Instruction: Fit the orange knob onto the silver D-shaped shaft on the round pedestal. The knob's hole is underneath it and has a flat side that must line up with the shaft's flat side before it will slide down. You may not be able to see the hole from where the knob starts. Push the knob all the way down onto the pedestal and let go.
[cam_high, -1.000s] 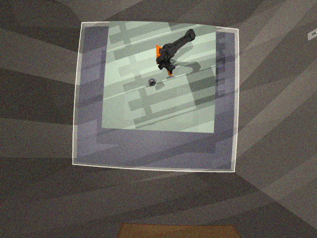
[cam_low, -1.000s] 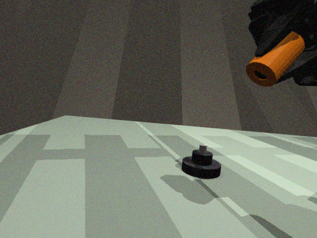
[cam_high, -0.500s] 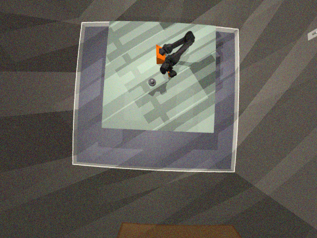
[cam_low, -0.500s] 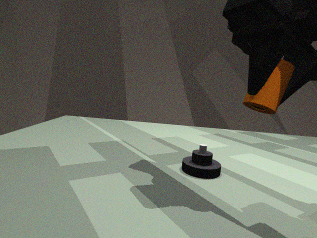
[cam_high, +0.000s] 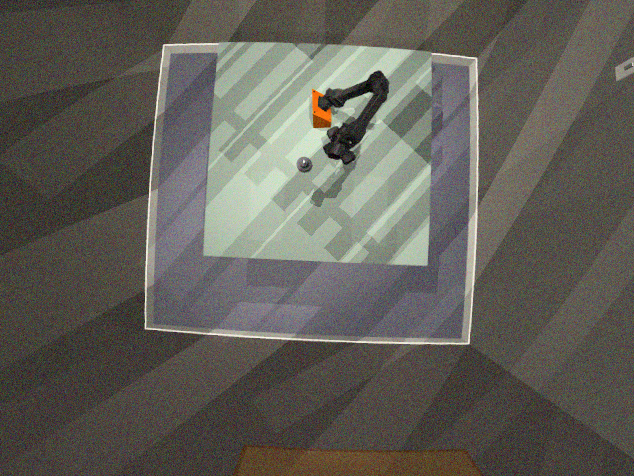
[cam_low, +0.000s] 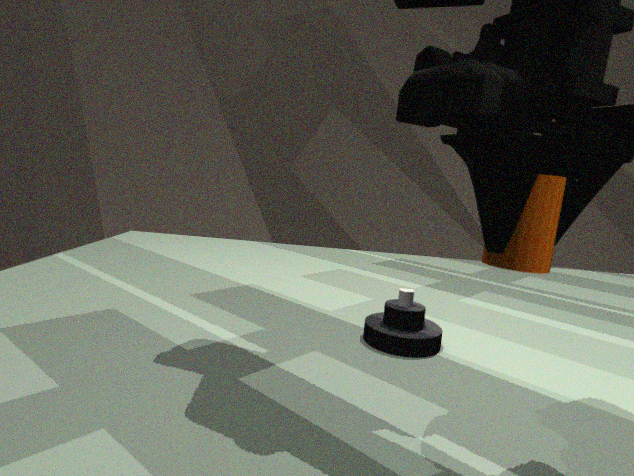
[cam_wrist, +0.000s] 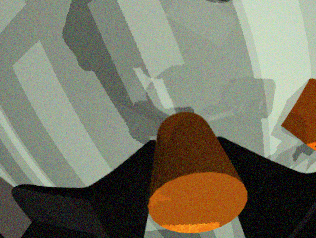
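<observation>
My gripper tip is now 40 mm short of the round pedestal, 190 mm to the left of it and 110 mm above it. From my gripper tip the other things lie so: orange knob 30 mm above.
</observation>
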